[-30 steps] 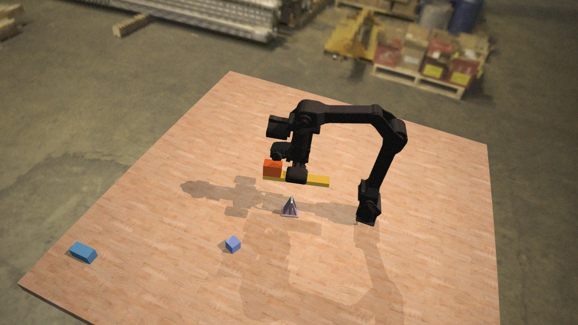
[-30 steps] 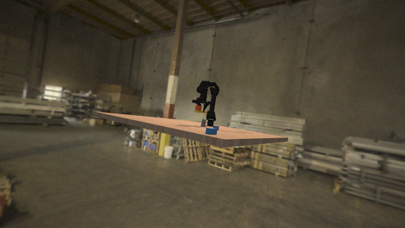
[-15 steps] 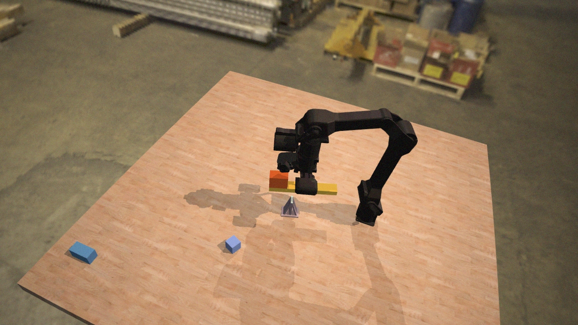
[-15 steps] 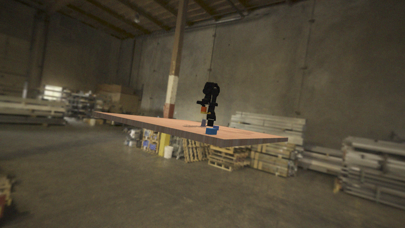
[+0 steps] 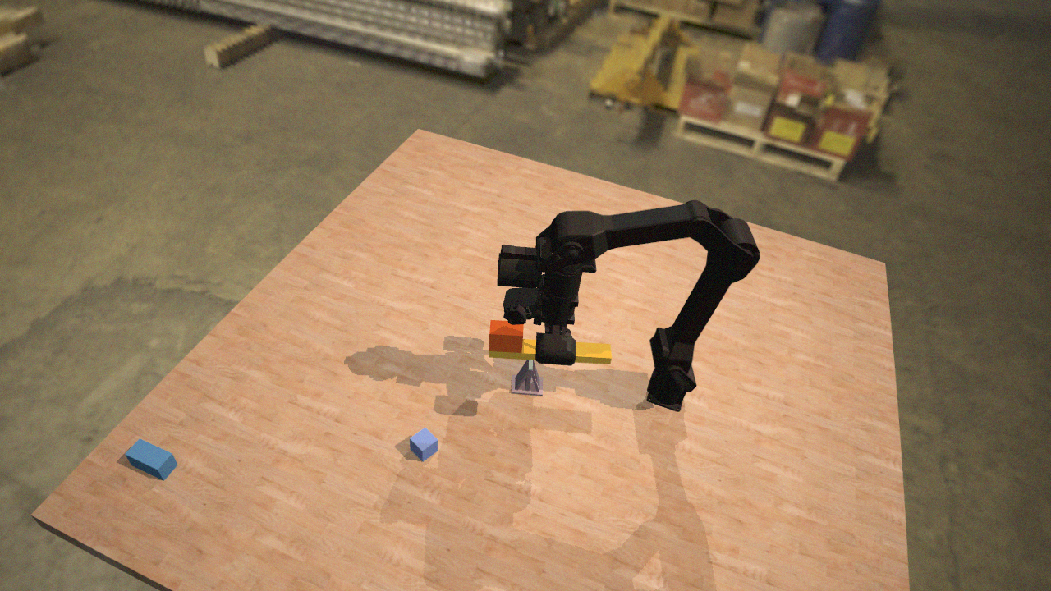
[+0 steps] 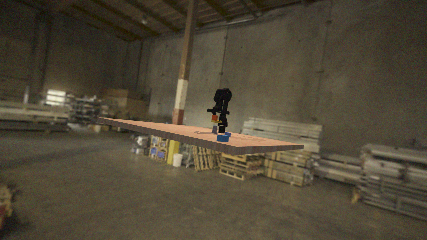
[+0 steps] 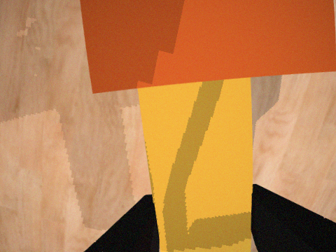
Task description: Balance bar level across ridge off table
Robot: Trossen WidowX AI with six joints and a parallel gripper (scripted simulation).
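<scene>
Now: gripper tip 30 mm short of the grey ridge, 10 mm to the right of it and 70 mm above it. From my gripper tip the other things lie so: small light-blue cube 140 mm ahead, 210 mm to the left, 80 mm below.
</scene>
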